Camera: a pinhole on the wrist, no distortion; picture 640 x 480 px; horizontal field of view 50.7 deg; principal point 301.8 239.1 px. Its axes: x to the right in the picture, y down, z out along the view. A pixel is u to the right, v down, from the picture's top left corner.
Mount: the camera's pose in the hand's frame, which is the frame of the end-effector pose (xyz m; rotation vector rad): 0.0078 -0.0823 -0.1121 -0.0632 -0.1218 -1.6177
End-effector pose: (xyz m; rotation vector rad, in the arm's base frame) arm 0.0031 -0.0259 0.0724 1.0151 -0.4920 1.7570
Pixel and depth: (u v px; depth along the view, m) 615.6 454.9 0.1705
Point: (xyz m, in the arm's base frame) 0.1530 0.0132 0.1356
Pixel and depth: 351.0 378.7 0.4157
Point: 0.1780 -0.1755 0.3007
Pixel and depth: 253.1 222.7 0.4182
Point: 0.1293 -0.2482 0.2284
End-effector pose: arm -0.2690 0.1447 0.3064 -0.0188 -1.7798 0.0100
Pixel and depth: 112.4 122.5 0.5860
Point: -0.6829 0.2987 0.1086
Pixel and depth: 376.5 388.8 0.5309
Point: -0.7082 0.0645 0.3212
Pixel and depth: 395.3 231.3 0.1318
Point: -0.2901 0.0600 0.3044
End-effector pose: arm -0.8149 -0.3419 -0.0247 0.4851 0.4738 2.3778
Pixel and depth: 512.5 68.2 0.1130
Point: -0.7403 -0.2850 -0.0741
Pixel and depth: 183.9 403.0 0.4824
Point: -0.7585 -0.2301 0.3365
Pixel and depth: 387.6 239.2 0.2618
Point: -0.6991 -0.2516 0.0679
